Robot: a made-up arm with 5 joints. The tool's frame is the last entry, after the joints.
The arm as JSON. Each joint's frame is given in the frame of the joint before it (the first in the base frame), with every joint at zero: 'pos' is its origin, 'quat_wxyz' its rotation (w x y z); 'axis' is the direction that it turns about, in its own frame. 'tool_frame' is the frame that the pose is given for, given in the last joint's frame.
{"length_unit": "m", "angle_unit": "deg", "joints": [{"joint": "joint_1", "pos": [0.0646, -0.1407, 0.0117], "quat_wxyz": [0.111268, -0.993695, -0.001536, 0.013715], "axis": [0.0, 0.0, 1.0]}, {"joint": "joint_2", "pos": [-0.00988, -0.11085, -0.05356], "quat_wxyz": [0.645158, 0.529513, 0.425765, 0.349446], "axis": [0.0, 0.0, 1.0]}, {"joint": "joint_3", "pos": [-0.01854, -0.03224, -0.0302], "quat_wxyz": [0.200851, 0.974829, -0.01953, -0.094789], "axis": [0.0, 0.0, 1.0]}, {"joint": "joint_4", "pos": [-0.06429, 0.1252, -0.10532], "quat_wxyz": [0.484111, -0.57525, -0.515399, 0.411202], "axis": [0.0, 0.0, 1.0]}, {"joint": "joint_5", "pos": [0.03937, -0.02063, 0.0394], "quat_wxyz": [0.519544, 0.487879, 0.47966, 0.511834], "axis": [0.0, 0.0, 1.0]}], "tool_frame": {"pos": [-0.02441, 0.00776, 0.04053], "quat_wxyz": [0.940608, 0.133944, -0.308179, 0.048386]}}
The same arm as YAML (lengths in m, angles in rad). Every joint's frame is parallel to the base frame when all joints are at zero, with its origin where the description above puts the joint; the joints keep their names.
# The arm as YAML. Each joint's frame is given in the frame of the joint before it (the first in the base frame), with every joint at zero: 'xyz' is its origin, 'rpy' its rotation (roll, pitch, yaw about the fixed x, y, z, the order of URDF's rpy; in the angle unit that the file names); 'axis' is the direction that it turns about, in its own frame. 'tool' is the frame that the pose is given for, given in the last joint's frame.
units:
  length: m
  angle: rad
joints:
  - name: joint_1
    type: revolute
    origin:
      xyz: [0.0646, -0.1407, 0.0117]
      rpy: [0.0, 0.0, 0.0]
    axis: [-0.027599, 0.221091, -0.974862]
  - name: joint_2
    type: revolute
    origin:
      xyz: [-0.0084, 0.0962, 0.077]
      rpy: [0.0, 0.0, 0.0]
    axis: [0.916976, 0.39869, -0.0142]
  - name: joint_3
    type: revolute
    origin:
      xyz: [-0.0342, 0.0041, 0.0333]
      rpy: [0.0, 0.0, 0.0]
    axis: [-0.892694, -0.193099, 0.407197]
  - name: joint_4
    type: revolute
    origin:
      xyz: [0.1277, 0.0995, 0.0685]
      rpy: [0.0, 0.0, 0.0]
    axis: [0.0, 1.0, 0.0]
  - name: joint_5
    type: revolute
    origin:
      xyz: [-0.0036, 0.0394, 0.0443]
      rpy: [0.0, 0.0, 0.0]
    axis: [0.375302, 0.0638, 0.924704]
tool:
  origin:
    xyz: [-0.0076, 0.0103, 0.0462]
    rpy: [0.2229, -0.2472, 0.0486]

